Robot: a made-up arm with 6 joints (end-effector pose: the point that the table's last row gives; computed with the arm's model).
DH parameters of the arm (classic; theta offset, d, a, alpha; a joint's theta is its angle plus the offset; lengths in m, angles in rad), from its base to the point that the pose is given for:
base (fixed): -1.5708 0.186 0 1.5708
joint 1: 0 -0.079 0.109 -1.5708
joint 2: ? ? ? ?
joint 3: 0 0.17 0.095 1.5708
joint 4: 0 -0.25 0.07 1.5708
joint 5: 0 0.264 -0.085 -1.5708
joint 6: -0.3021 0 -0.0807 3.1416
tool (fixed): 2.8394 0.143 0 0
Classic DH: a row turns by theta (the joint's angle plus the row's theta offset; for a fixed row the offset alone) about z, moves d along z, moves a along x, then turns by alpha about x.
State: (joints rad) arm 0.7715 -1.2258 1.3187 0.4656 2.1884 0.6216
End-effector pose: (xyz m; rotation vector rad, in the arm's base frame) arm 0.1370 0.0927 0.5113 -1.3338 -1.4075 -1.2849
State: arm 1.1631 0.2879 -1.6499 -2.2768 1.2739 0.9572
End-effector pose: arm -0.5245 -0.0322 0.2026 -0.2521 0.2321 2.4269
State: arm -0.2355 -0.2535 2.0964 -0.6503 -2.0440 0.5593
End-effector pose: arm -0.0352 -0.0715 -0.1520 0.4081 -2.0492 -1.5222
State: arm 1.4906 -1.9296 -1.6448 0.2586 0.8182 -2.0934
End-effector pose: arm 0.2431 -0.5370 -0.1643 2.2580 -0.5133 0.7950
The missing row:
joint 2: -1.5708 -0.237 0.103 1.5708
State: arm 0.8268 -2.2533 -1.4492 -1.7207 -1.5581 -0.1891
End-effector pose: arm 0.4105 -0.1762 0.2164 -0.9734 1.2159 -2.1136
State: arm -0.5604 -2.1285 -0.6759 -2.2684 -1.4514 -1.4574
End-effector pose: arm 0.4982 -0.0379 0.0607 1.1617 1.5900 1.2110
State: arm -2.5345 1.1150 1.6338 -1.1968 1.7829 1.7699
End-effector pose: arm 0.3185 0.2313 0.5099 2.2485 1.4365 1.2406
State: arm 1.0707 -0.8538 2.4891 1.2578 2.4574 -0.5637
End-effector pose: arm 0.5670 -0.2254 0.1982 -1.5548 0.8913 0.3843
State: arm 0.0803 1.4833 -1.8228 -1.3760 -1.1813 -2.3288
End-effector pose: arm -0.1500 -0.5221 0.0520 1.7591 -0.1716 -1.7859
